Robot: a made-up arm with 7 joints.
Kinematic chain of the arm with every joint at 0, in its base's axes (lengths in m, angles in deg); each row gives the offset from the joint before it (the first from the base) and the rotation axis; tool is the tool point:
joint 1: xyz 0 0 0.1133 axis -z
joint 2: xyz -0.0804 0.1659 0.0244 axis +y
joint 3: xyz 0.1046 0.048 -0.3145 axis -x
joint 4: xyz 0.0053 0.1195 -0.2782 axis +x
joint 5: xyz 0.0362 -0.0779 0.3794 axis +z
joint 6: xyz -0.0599 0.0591 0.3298 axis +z
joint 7: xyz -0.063 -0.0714 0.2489 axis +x
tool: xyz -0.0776 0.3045 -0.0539
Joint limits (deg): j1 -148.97..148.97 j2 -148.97..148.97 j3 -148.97..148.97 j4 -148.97..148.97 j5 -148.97..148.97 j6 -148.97..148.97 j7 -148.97..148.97
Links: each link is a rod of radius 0.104 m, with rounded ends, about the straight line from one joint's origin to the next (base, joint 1, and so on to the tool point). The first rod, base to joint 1, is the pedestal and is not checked.
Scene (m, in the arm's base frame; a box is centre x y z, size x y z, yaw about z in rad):
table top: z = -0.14
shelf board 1: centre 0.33 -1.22 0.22 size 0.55 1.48 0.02 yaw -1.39
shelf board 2: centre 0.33 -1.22 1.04 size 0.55 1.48 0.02 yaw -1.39
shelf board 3: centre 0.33 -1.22 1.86 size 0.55 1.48 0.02 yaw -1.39
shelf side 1: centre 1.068 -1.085 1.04 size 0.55 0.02 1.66 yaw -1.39
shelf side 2: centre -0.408 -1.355 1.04 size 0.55 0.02 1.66 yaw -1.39
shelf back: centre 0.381 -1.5 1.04 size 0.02 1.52 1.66 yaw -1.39
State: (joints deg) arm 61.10 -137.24 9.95 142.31 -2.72 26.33 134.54
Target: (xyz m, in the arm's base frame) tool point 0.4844 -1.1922 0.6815
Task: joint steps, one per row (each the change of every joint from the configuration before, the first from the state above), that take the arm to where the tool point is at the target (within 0.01 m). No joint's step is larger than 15 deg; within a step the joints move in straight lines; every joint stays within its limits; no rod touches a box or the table.
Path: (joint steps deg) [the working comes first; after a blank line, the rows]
Joints at the target: 30.75 -117.06 10.93 117.62 -12.79 17.02 141.59
Straight joint move there: touches shelf board 2.

1: -6.62 -3.91 -6.41 -11.99 0.08 1.88 4.81
2: -6.62 -3.91 -6.40 -11.99 0.08 1.87 4.81
3: -6.62 -3.91 -6.41 -11.99 0.08 1.88 4.81
4: -11.19 0.00 -4.74 -12.06 -6.23 -4.61 0.00
5: -11.19 0.00 -4.74 -12.06 -6.23 -4.61 0.00
6: -11.19 0.00 -4.75 -12.05 -6.23 -4.60 0.00
7: -11.18 0.00 -4.74 -12.06 -6.22 -4.61 0.00
8: 8.56 7.98 9.79 14.87 3.65 0.87 -1.84
9: 8.57 7.98 9.80 14.88 3.65 0.88 -1.85
10: 8.57 7.97 9.79 14.88 3.65 0.87 -1.84
11: 8.56 7.98 9.79 14.88 3.65 0.87 -1.85

